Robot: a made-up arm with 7 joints. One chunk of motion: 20 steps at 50 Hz.
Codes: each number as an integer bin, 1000 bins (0 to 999) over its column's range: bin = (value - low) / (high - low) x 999, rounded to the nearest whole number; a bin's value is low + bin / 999 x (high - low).
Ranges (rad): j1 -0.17..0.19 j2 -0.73..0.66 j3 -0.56..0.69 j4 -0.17..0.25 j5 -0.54..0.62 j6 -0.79..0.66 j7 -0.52..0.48
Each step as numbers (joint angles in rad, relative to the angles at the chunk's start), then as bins.
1 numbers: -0.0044 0.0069 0.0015 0.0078 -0.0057 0.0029 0.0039
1 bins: 460 530 449 423 460 546 523
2 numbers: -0.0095 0.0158 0.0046 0.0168 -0.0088 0.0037 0.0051
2 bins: 445 536 451 444 457 547 525
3 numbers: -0.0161 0.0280 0.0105 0.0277 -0.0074 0.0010 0.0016
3 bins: 427 545 456 470 459 545 521
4 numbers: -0.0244 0.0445 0.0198 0.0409 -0.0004 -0.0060 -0.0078
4 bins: 404 557 463 502 465 540 512
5 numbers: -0.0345 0.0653 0.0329 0.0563 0.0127 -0.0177 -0.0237
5 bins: 376 572 474 538 476 532 496
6 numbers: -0.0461 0.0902 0.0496 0.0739 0.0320 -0.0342 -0.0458
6 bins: 344 589 487 580 493 521 474
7 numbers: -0.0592 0.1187 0.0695 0.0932 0.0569 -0.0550 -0.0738
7 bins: 307 610 503 626 514 506 446
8 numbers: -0.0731 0.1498 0.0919 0.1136 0.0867 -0.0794 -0.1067
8 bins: 269 632 521 675 540 490 413
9 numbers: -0.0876 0.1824 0.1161 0.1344 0.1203 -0.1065 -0.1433
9 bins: 229 656 540 724 569 471 376
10 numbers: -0.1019 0.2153 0.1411 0.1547 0.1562 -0.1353 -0.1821
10 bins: 189 679 560 772 600 451 338
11 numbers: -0.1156 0.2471 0.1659 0.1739 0.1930 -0.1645 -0.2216
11 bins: 151 702 580 818 631 431 298
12 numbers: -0.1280 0.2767 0.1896 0.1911 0.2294 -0.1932 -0.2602
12 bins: 117 724 599 859 663 411 260
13 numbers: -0.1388 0.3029 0.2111 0.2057 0.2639 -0.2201 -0.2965
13 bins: 87 742 616 894 692 393 223
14 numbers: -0.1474 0.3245 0.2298 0.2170 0.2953 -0.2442 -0.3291
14 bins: 63 758 631 921 719 376 191
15 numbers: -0.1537 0.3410 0.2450 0.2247 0.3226 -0.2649 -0.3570
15 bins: 45 770 643 939 743 362 163
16 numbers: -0.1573 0.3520 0.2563 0.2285 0.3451 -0.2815 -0.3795
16 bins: 35 778 652 948 762 350 140
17 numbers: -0.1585 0.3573 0.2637 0.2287 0.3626 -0.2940 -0.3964
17 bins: 32 781 658 948 777 342 123
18 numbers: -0.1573 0.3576 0.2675 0.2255 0.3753 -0.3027 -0.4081
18 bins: 35 782 661 941 788 336 112
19 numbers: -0.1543 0.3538 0.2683 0.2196 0.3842 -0.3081 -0.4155
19 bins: 44 779 662 927 796 332 104
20 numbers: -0.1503 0.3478 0.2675 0.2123 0.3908 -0.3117 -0.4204
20 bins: 55 775 661 909 802 330 100
